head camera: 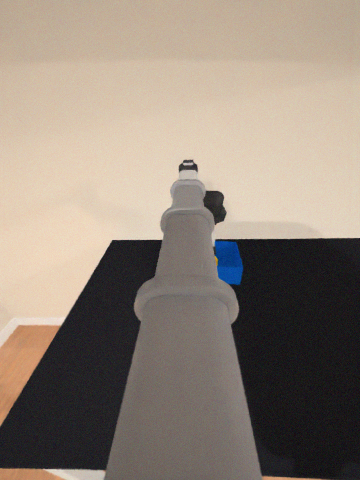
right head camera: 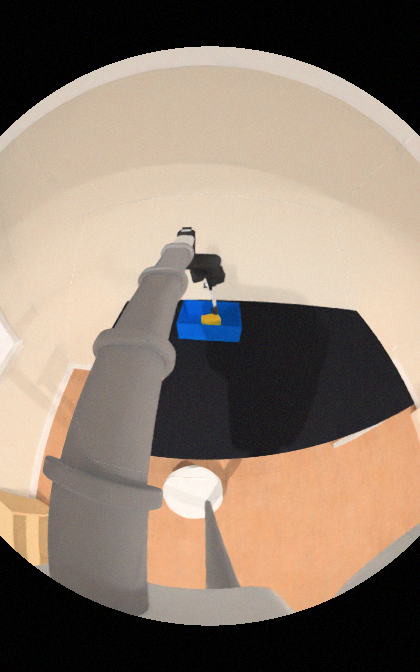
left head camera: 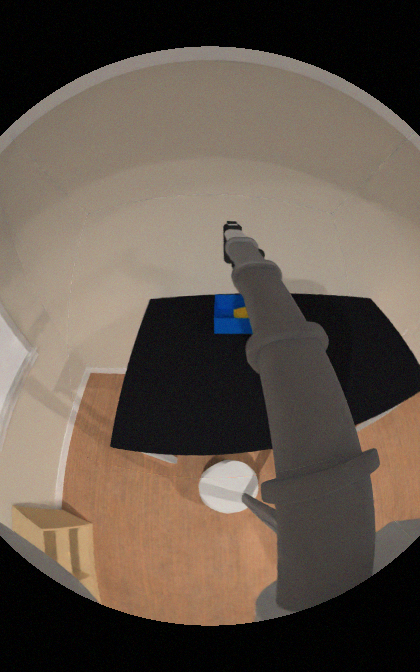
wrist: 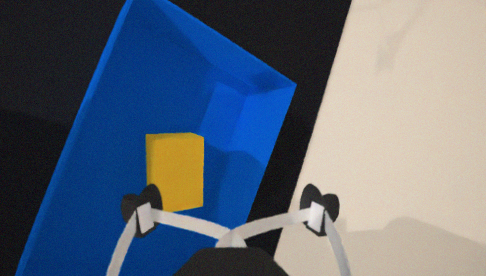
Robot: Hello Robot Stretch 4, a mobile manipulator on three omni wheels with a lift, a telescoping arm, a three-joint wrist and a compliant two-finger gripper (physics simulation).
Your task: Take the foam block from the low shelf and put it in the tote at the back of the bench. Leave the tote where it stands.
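Places are measured from the robot's base along level axes (x ahead, y left, z up), in centimetres.
Pixels of known places: gripper, between the fingertips: [wrist: 231,201].
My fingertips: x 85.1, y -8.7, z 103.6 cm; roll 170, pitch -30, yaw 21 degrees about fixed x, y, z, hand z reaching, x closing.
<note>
Behind a point stands the place of what it marks.
The yellow foam block [head camera: 216,260] {z 93.1, x 82.5, y -13.9 cm} [left head camera: 241,313] [right head camera: 211,320] [wrist: 177,172] {z 93.4, x 83.5, y -9.1 cm} lies inside the blue tote [head camera: 231,274] {z 94.6, x 71.1, y -18.8 cm} [left head camera: 232,326] [right head camera: 200,333] [wrist: 265,130] {z 96.3, x 91.9, y -0.9 cm}. The tote stands at the back of the black bench [head camera: 300,350] {z 88.6, x 42.9, y -36.1 cm} [left head camera: 190,390] [right head camera: 275,390] [wrist: 30,60] {z 88.6, x 66.3, y -2.1 cm}. My gripper [right head camera: 210,298] [wrist: 231,201] {z 103.6, x 85.1, y -8.7 cm} is open above the tote, its fingers wide apart with nothing between them. In the wrist view the left fingertip overlaps the block's lower left corner, and the right fingertip is past the tote's edge. The arm hides most of the block in the head view.
My extended arm [head camera: 185,390] {z 141.0, x 13.6, y -0.2 cm} [left head camera: 320,420] [right head camera: 115,390] reaches over the bench to the back wall [head camera: 100,125] {z 150.2, x 109.1, y 40.0 cm}. A round white stool [left head camera: 220,482] [right head camera: 190,485] stands before the bench's front edge. A pale wooden unit [left head camera: 52,517] [right head camera: 25,504] stands at the lower left.
</note>
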